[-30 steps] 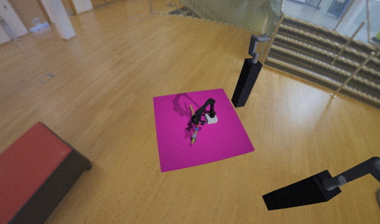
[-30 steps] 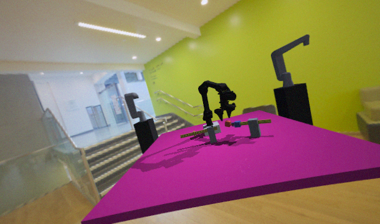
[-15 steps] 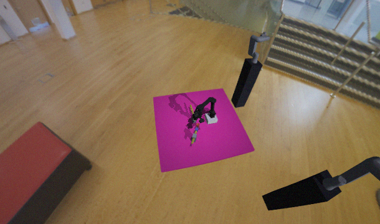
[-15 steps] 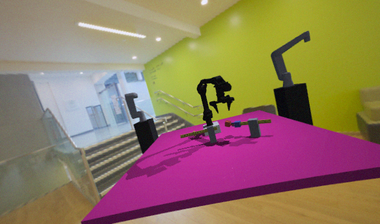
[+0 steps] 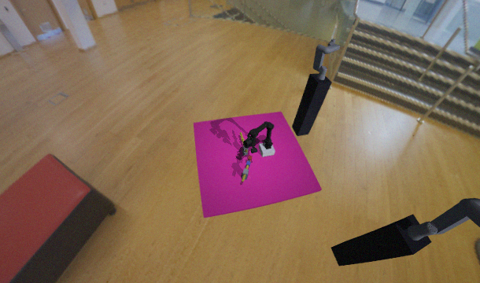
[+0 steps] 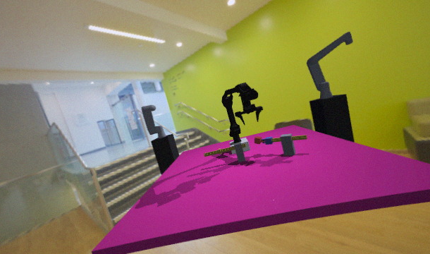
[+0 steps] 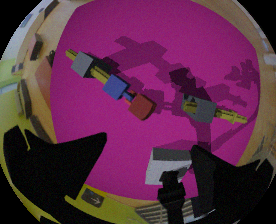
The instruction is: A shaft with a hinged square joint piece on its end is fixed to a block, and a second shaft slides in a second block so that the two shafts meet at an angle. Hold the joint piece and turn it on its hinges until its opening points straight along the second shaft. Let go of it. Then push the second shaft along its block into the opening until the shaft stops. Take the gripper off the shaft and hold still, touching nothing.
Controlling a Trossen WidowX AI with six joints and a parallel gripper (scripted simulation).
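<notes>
Now: the dark red square joint piece 10 mm ahead of my gripper tip, 20 mm to the left of it and 130 mm below it.
</notes>
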